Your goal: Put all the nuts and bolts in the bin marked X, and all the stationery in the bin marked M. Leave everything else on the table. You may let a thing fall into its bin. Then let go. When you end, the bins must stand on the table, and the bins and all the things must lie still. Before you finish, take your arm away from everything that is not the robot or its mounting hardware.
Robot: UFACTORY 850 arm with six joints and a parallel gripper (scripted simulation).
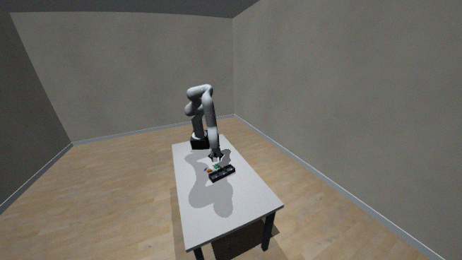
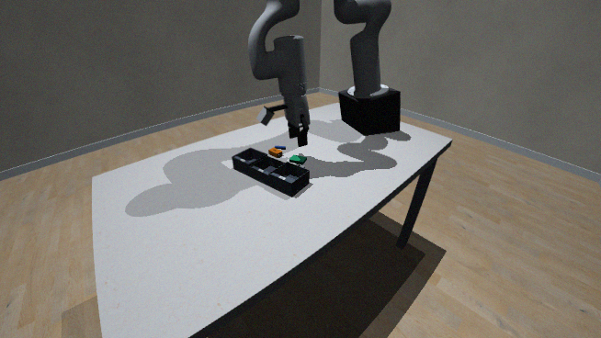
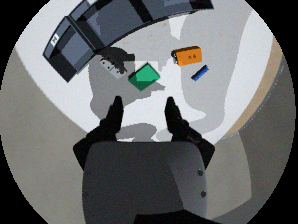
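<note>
The green block is 80 mm below my hand. From my hand the other things lie so: blue piece: 120 mm to the right, 80 mm below, 20 mm behind; white piece: 80 mm below, 50 mm to the left, 50 mm ahead; orange block: 80 mm to the right, 80 mm below, 30 mm ahead.
</note>
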